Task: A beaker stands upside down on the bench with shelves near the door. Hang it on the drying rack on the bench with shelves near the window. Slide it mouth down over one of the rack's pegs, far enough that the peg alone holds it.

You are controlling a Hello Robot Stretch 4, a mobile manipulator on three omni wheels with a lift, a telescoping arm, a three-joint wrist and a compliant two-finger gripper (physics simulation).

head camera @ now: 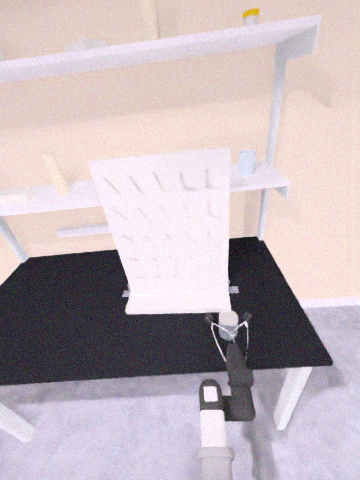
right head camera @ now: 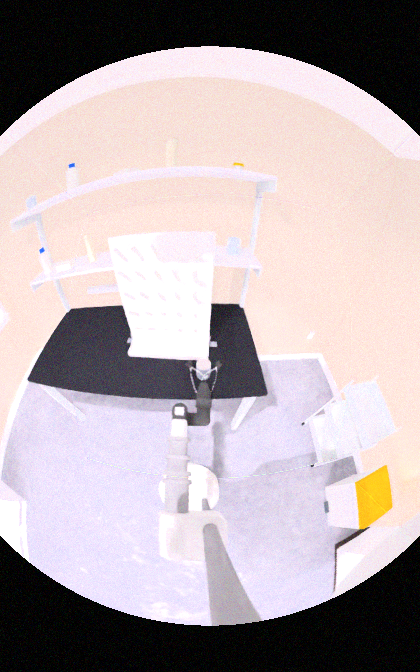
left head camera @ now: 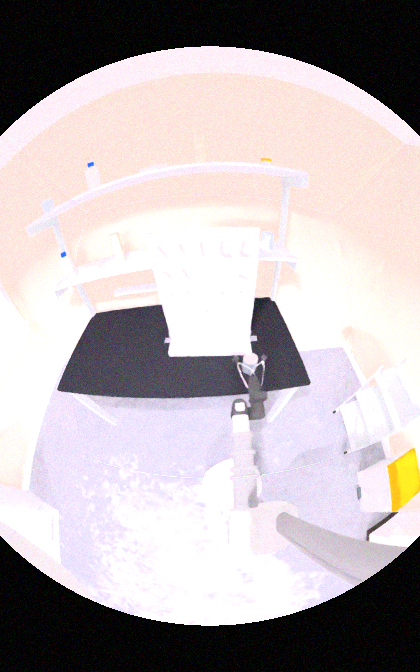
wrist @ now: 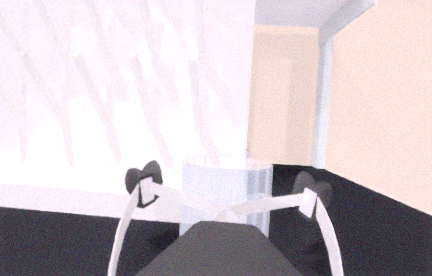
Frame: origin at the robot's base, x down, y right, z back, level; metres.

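Seen in the pictures: gripper, fingertip midpoint: [head camera: 226, 312] [wrist: 227, 181].
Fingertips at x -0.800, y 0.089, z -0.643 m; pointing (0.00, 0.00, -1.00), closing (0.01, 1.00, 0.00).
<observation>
A point is followed by its place in that frame.
A clear beaker [head camera: 228, 327] {y 0.082, x -0.817, z -0.569 m} [left head camera: 249, 366] [right head camera: 203, 371] [wrist: 215, 195] {y 0.081, x -0.806, z -0.569 m} stands upright on the black bench top, with its pale closed end up and mouth down. My gripper [head camera: 228, 317] {y 0.089, x -0.800, z -0.643 m} [left head camera: 250, 358] [right head camera: 203, 365] [wrist: 227, 181] {y 0.089, x -0.800, z -0.643 m} is open, one fingertip on each side of the beaker. In the wrist view gaps show between the beaker and both fingertips, the wider one on the right. The beaker's lower part is hidden behind the gripper body. A white drying rack [head camera: 175, 305] {y -0.124, x -0.739, z -0.740 m} [left head camera: 210, 330] [right head camera: 170, 349] [wrist: 75, 200] {y -0.094, x -0.751, z -0.700 m} with rows of pegs stands just behind and left of the beaker.
The bench [head camera: 75, 325] {y -0.561, x -0.735, z -0.664 m} [left head camera: 125, 365] [right head camera: 90, 350] has two shelves behind the rack. A bluish vessel [head camera: 246, 161] {y 0.227, x -1.250, z -1.057 m} stands on the lower shelf's right. A yellow-capped jar [head camera: 251, 17] {y 0.223, x -1.691, z -1.097 m} stands on the upper one. A shelf post [wrist: 322, 100] {y 0.367, x -0.941, z -1.192 m} rises at the right rear.
</observation>
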